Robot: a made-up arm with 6 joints.
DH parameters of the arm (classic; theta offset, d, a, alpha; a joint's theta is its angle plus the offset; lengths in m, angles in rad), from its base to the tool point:
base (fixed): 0.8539 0 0.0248 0
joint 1: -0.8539 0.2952 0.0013 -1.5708
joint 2: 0.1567 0 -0.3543 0
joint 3: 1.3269 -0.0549 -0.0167 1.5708
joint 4: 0 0.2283 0.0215 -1.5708
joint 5: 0 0.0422 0.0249 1.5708
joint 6: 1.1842 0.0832 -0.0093 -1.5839
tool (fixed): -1.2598 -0.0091 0 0
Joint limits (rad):
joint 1: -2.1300..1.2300
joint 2: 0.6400..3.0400
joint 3: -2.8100..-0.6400
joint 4: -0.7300..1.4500
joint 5: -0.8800..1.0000
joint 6: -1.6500..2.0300
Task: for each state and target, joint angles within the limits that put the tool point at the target. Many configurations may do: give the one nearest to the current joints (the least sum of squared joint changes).
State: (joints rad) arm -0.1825 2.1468 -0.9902 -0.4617 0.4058 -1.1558
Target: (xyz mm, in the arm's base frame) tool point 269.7 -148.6 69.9
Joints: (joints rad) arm -0.3921 2.7644 -1.1271 -0.5138 0.3363 -1.1539
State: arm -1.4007 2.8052 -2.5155 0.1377 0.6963 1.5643
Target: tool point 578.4 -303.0 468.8
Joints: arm -0.5223 2.6562 -2.8100 0.2378 -0.1481 1.5631
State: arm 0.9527 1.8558 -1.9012 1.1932 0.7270 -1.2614
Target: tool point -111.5 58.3 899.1
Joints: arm 0.0384 1.0458 -2.4294 1.3287 0.8526 -1.2797
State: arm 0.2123 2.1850 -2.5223 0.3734 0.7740 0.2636
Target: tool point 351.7 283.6 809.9
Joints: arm 0.6828 2.0503 -2.8100 0.4587 -0.1146 0.3057
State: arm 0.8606 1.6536 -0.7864 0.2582 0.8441 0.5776
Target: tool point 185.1 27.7 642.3
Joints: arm 0.2273 1.0877 -1.3715 -0.0814 0.7653 0.5264
